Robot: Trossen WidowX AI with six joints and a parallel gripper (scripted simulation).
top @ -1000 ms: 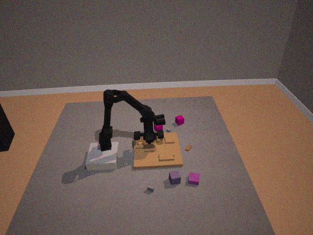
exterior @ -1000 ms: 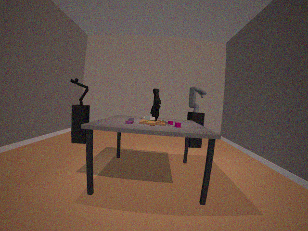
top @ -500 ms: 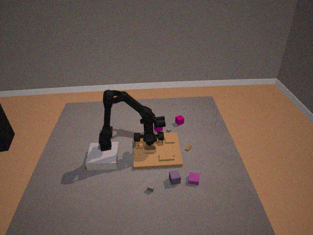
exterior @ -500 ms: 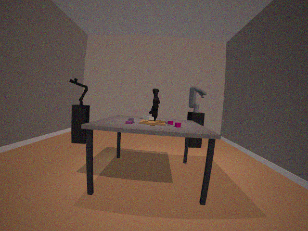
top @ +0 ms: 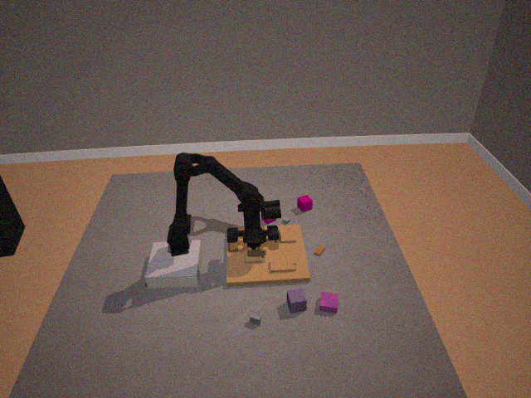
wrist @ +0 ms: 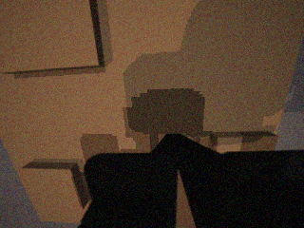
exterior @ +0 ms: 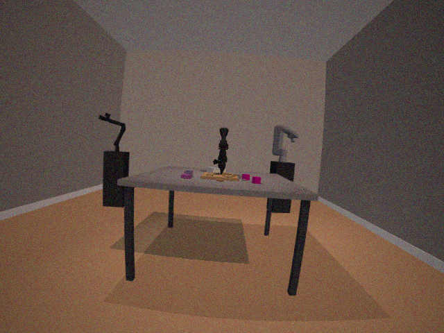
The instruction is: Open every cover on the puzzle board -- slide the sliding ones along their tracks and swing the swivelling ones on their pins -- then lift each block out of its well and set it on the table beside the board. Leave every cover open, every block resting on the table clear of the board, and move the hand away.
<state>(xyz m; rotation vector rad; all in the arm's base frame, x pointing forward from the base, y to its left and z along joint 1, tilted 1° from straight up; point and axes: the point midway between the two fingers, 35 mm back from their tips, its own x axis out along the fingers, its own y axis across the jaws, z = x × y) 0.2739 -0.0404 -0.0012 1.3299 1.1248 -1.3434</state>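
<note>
My gripper tip is 3 cm short of the tan puzzle board and 2 cm to the left of it. The rest, counted from my gripper tip: small tan piece (25 cm ahead, 5 cm to the right, 2 cm below); then small grey piece (31 cm to the right, 6 cm behind, 1 cm below); then purple block (28 cm to the right, 9 cm ahead).
</note>
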